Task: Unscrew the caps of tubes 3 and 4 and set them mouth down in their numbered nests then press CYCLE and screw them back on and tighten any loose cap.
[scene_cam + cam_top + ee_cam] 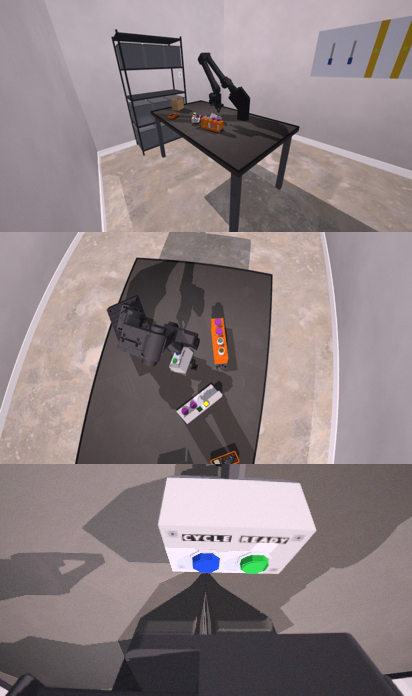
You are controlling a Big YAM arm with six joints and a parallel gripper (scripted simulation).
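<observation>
The blue key lies 40 mm below my hand. From my hand the other things lie so: green key (20 mm behind, 40 mm to the right, 40 mm below); cap (50 mm ahead, 280 mm to the right, 90 mm below); key housing (10 mm ahead, 20 mm to the right, 50 mm below).
</observation>
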